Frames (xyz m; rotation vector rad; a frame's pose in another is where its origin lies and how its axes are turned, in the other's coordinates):
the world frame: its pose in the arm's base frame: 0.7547 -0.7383 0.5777 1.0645 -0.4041 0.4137
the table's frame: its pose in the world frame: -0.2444 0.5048 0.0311 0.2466 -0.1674 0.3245
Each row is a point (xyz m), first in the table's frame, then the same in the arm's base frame.
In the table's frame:
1: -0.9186 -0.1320 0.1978
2: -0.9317 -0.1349 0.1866
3: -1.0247 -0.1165 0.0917
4: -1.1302 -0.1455 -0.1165
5: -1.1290 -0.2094 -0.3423
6: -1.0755 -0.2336 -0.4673
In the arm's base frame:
1: -0.2002 -0.8593 0.0778
2: -0.2052 -0.8495 0.0642
3: -0.2697 -0.7592 -0.0111
4: -0.2958 -0.5654 -0.1418
5: -0.2269 -0.3527 -0.2131
6: -0.1645 -0.2298 -0.2046

